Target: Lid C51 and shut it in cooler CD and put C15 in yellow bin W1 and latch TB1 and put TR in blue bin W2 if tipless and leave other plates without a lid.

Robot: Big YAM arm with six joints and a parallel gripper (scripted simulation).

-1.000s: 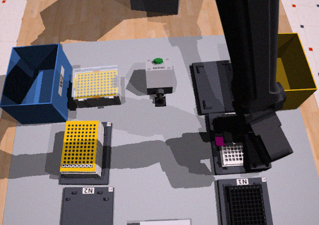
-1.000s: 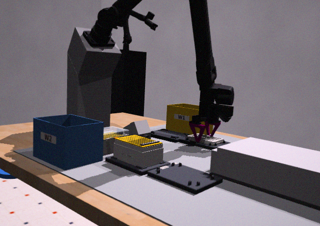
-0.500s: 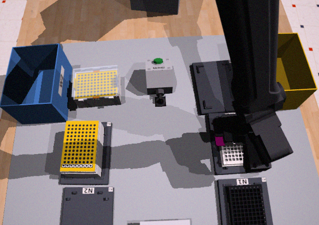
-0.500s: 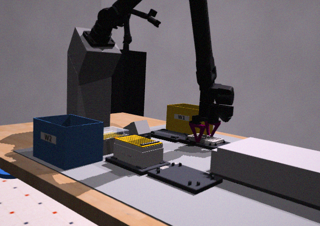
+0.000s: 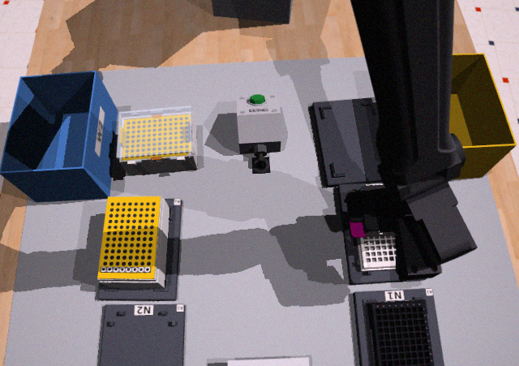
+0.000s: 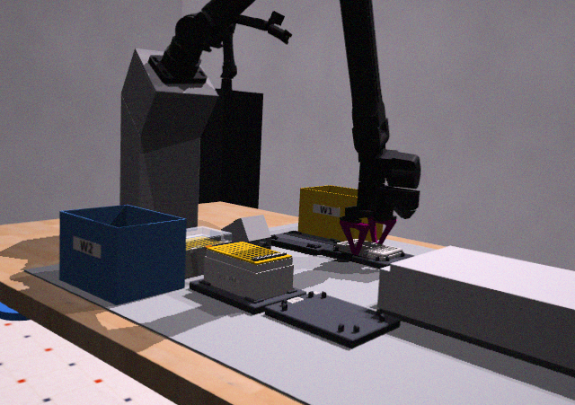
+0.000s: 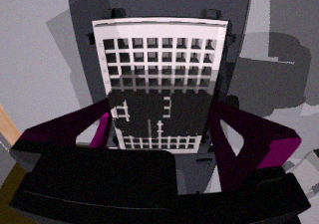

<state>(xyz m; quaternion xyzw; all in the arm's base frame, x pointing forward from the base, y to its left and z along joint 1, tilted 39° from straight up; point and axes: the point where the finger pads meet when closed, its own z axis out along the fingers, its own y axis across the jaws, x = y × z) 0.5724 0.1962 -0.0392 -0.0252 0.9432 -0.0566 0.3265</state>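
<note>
My hand is 1 cm short of the white plate. Also, from my hand: lid park LP: 16 cm behind, 2 cm to the right, 1 cm below; then nest N3: 1 cm below; then black plate: 18 cm ahead.
</note>
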